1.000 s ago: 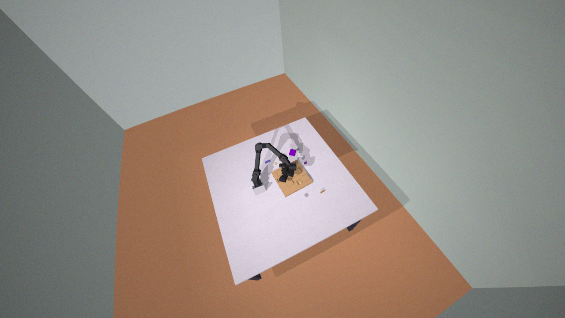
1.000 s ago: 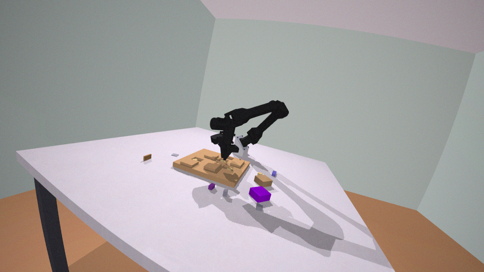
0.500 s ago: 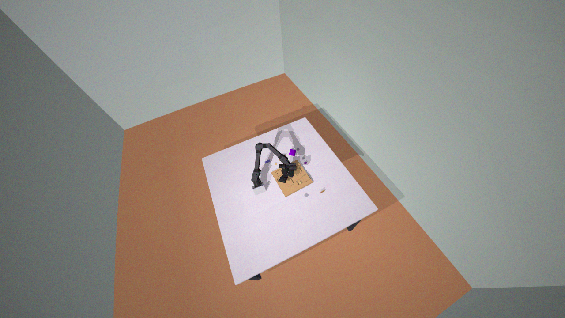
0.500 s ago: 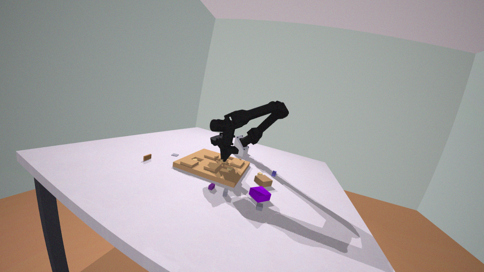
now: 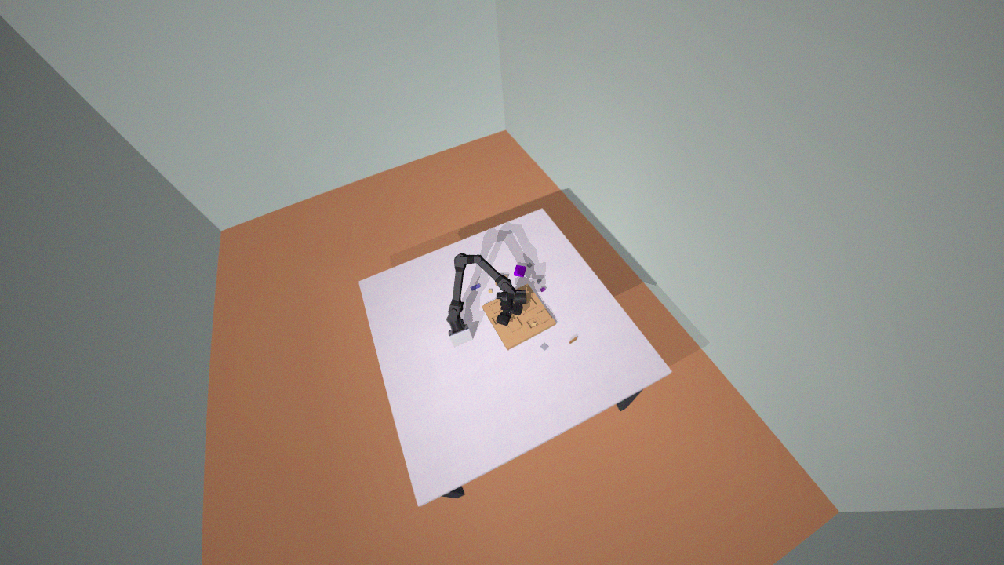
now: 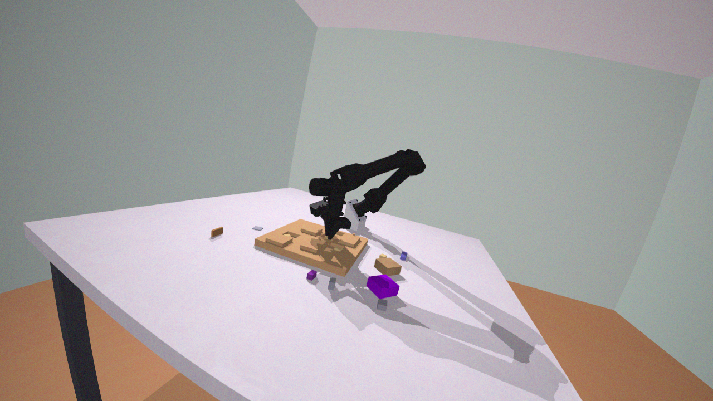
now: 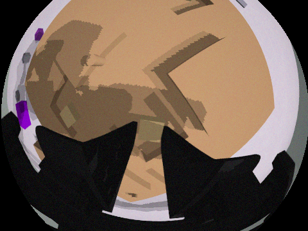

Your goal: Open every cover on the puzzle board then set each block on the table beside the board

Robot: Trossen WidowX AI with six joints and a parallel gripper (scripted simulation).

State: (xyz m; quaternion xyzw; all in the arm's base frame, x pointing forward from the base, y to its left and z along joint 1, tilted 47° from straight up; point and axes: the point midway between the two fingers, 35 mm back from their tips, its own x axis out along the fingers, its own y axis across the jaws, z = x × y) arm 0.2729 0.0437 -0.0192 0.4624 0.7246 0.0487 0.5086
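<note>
The blue piece is 120 mm behind my gripper tip, 260 mm to the left of it and 10 mm below it. From my gripper tip the other things lie so: grey tile: 110 mm ahead, 230 mm to the right, 10 mm below; then small purple cube: 240 mm ahead, 100 mm to the left, 10 mm below; then brown box: 40 mm ahead, 240 mm to the left.
</note>
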